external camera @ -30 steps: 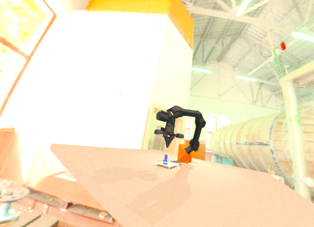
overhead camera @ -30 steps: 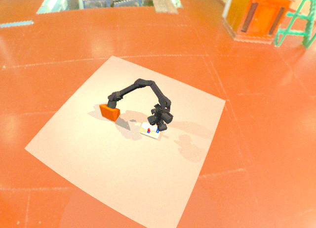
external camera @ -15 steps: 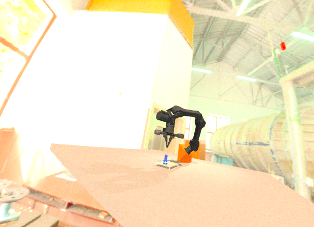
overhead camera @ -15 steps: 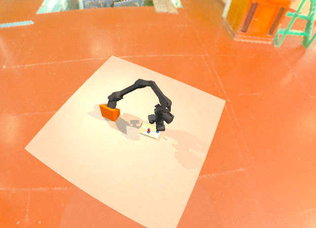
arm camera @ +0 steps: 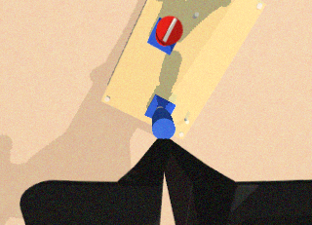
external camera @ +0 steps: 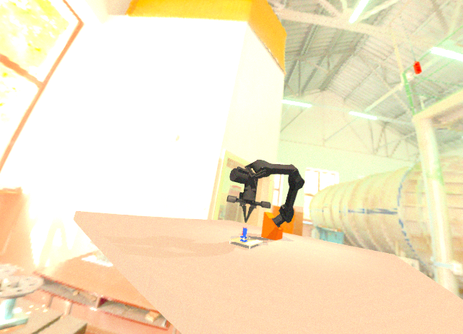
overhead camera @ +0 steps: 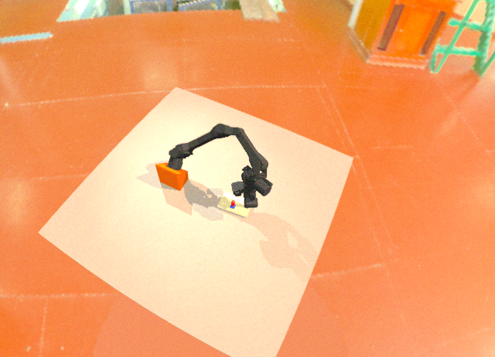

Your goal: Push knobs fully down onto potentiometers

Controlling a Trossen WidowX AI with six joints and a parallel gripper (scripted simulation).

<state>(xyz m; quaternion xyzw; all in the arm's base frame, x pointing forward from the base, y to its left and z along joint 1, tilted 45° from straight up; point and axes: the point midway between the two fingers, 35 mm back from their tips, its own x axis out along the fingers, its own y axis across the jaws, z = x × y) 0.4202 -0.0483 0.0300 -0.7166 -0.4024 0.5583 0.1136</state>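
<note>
My gripper tip is 40 mm above the blue knob. Round my gripper tip: red knob 60 mm behind, 30 mm to the right, 40 mm below.
</note>
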